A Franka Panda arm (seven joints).
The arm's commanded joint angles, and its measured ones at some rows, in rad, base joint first. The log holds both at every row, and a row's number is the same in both.
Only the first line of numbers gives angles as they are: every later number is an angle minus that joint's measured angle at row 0.
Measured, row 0: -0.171, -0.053, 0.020, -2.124, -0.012, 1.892, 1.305
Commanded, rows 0 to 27: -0.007, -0.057, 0.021, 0.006, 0.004, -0.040, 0.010; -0.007, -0.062, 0.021, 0.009, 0.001, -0.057, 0.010; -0.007, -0.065, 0.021, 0.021, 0.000, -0.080, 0.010; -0.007, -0.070, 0.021, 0.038, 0.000, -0.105, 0.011; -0.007, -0.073, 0.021, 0.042, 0.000, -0.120, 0.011; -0.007, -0.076, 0.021, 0.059, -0.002, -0.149, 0.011; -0.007, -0.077, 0.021, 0.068, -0.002, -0.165, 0.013; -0.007, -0.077, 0.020, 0.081, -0.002, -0.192, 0.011; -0.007, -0.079, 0.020, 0.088, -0.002, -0.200, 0.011; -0.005, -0.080, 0.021, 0.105, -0.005, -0.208, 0.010; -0.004, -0.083, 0.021, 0.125, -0.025, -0.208, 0.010; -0.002, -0.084, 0.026, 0.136, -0.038, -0.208, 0.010; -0.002, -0.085, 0.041, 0.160, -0.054, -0.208, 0.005; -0.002, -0.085, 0.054, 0.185, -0.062, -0.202, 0.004; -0.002, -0.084, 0.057, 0.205, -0.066, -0.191, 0.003; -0.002, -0.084, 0.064, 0.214, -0.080, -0.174, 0.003; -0.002, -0.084, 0.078, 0.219, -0.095, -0.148, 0.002; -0.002, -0.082, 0.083, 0.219, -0.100, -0.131, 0.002; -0.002, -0.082, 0.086, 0.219, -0.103, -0.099, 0.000; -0.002, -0.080, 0.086, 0.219, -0.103, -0.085, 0.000; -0.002, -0.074, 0.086, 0.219, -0.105, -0.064, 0.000; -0.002, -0.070, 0.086, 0.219, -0.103, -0.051, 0.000; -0.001, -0.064, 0.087, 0.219, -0.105, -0.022, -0.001; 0.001, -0.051, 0.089, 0.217, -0.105, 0.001, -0.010; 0.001, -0.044, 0.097, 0.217, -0.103, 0.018, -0.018; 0.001, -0.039, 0.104, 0.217, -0.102, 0.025, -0.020; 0.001, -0.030, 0.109, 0.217, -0.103, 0.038, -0.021; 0.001, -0.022, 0.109, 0.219, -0.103, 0.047, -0.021
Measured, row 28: 0.005, -0.047, 0.088, 0.212, -0.086, 0.010, -0.014
